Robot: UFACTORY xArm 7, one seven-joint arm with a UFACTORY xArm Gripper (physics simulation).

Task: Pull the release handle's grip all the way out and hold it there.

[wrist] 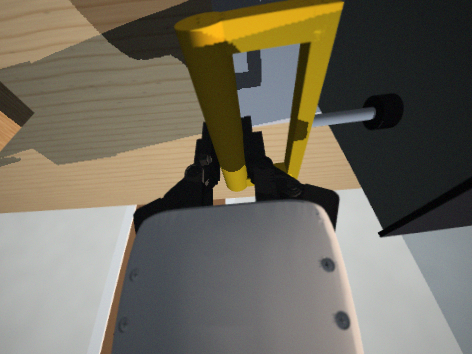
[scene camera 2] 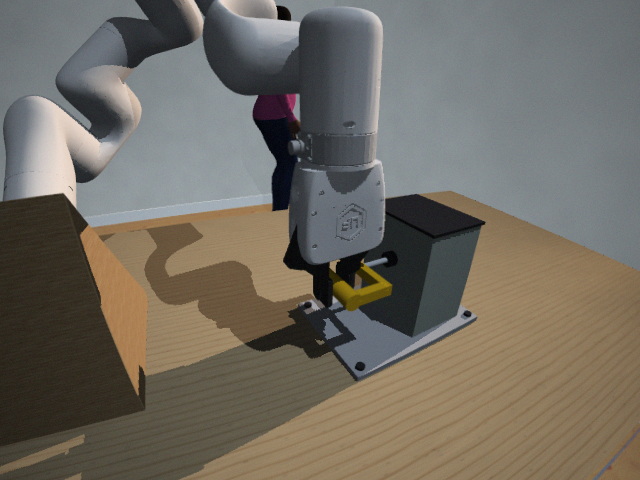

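The release handle's yellow grip [scene camera 2: 372,295] [wrist: 212,92] is a rectangular frame with a thick round outer bar. A thin grey rod [scene camera 2: 376,262] [wrist: 345,117] joins it to a black collar [scene camera 2: 391,258] [wrist: 389,111] on the side of the grey housing [scene camera 2: 448,279] [wrist: 425,60]. A stretch of rod shows between frame and collar. My gripper [scene camera 2: 336,290] [wrist: 230,132] points down and is shut on the round outer bar, one finger on each side, with one finger inside the frame's opening. In the scene view the fingers partly hide the bar's far part.
The housing has a dark lid [scene camera 2: 434,214] and stands on a bolted grey base plate [scene camera 2: 382,343] under the grip. A wooden box [scene camera 2: 46,320] stands at the left. A person in a pink top [scene camera 2: 276,109] stands behind the arm.
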